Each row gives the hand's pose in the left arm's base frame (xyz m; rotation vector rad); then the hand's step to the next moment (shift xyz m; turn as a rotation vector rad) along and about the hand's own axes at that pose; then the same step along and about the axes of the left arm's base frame.
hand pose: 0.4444 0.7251 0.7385 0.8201 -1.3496 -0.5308
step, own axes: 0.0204 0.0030 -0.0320 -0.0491 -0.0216 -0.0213
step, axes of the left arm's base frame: 0.0344 -0.0069 0.0148 0.0151 0.0280 -0.0482
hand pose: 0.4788 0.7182 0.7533 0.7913 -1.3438 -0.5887
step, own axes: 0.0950 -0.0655 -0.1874 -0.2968 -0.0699 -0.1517
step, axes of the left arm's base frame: 0.2036 -0.0835 -0.0002 0.1095 0.2101 -0.2447
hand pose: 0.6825 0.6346 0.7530 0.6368 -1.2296 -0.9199
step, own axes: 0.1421 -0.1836 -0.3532 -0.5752 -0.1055 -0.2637
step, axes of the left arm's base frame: 0.3072 -0.2381 -0.1660 0.1902 0.4243 -0.4420
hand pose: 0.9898 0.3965 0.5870 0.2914 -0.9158 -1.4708
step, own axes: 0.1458 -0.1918 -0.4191 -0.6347 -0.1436 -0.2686
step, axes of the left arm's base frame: 0.1233 -0.3096 -0.3502 0.1751 0.4724 -0.4917
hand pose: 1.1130 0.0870 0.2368 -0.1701 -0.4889 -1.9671
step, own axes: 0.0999 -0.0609 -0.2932 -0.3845 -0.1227 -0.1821
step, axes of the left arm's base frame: -0.0694 -0.1819 -0.2485 0.0761 0.2912 -0.3248
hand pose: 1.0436 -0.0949 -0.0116 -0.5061 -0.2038 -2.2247
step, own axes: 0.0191 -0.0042 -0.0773 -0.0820 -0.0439 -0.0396
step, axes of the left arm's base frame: -0.0366 -0.0345 -0.0618 0.0025 0.0733 -0.0696
